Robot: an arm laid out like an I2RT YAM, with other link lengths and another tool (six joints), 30 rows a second.
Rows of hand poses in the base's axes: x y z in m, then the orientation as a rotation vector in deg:
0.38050 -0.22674 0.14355 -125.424 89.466 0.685
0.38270 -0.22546 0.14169 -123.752 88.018 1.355
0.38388 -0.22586 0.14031 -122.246 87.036 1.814
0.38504 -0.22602 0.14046 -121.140 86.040 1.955
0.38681 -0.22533 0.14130 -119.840 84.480 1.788
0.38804 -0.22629 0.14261 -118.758 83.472 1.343
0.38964 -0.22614 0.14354 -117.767 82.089 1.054
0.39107 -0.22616 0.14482 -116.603 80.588 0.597
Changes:
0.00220 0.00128 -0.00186 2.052 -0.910 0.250
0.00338 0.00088 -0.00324 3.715 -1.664 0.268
0.00454 0.00072 -0.00309 4.967 -2.454 0.410
0.00631 0.00141 -0.00225 6.454 -3.754 0.754
0.00754 0.00045 -0.00094 7.447 -4.892 0.820
0.00914 0.00060 -0.00001 8.584 -6.071 1.178
0.01057 0.00058 0.00127 9.815 -7.475 1.510

